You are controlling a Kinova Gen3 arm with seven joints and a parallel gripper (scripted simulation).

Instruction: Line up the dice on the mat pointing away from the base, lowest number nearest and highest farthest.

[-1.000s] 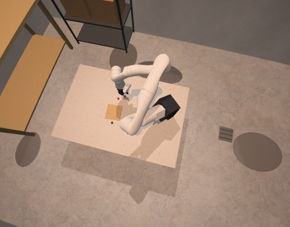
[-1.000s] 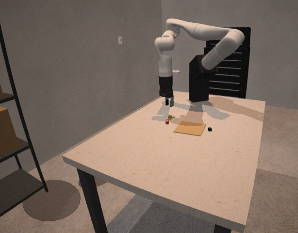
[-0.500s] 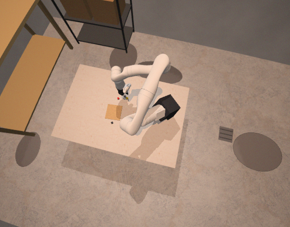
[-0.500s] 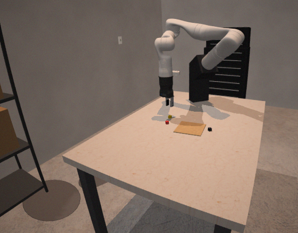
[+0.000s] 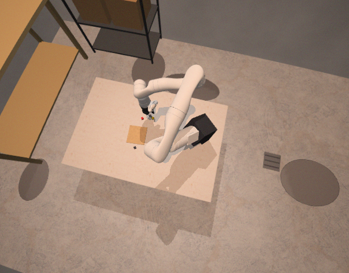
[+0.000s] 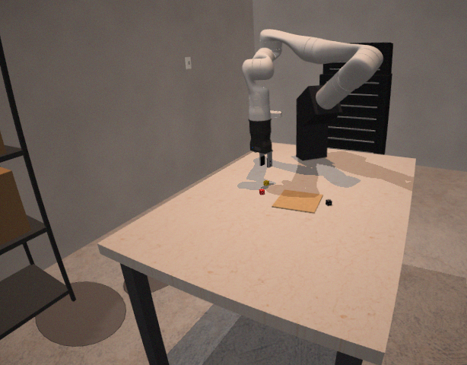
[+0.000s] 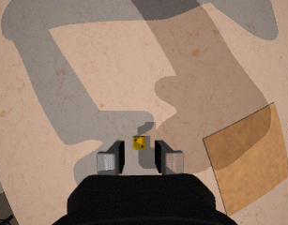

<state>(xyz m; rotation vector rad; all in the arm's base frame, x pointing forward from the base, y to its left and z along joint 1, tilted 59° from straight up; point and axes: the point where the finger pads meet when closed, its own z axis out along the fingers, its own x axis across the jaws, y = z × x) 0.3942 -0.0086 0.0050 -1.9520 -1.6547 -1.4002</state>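
Now: the yellow die 90 mm below my hand. Also, from my hand: tan mat 180 mm to the left, 90 mm below, 20 mm ahead; then black die 270 mm to the left, 90 mm below, 30 mm behind; then red die 90 mm below, 70 mm ahead, 50 mm to the left.
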